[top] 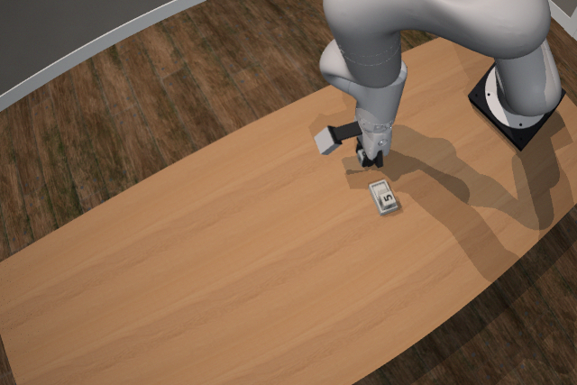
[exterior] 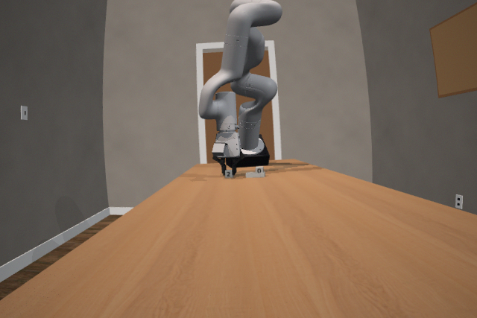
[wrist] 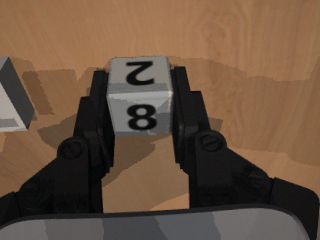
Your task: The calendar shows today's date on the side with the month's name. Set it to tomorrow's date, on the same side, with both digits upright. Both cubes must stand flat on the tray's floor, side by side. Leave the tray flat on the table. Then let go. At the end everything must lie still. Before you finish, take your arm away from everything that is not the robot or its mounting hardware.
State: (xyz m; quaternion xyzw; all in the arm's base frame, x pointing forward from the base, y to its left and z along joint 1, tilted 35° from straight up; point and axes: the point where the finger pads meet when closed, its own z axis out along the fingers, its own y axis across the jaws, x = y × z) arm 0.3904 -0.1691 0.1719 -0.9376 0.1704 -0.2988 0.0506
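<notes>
Right now the white digit cube is 2 cm below my hand. From my hand the other things lie so: calendar tray (4 cm ahead, 10 cm to the left, 2 cm below).
</notes>
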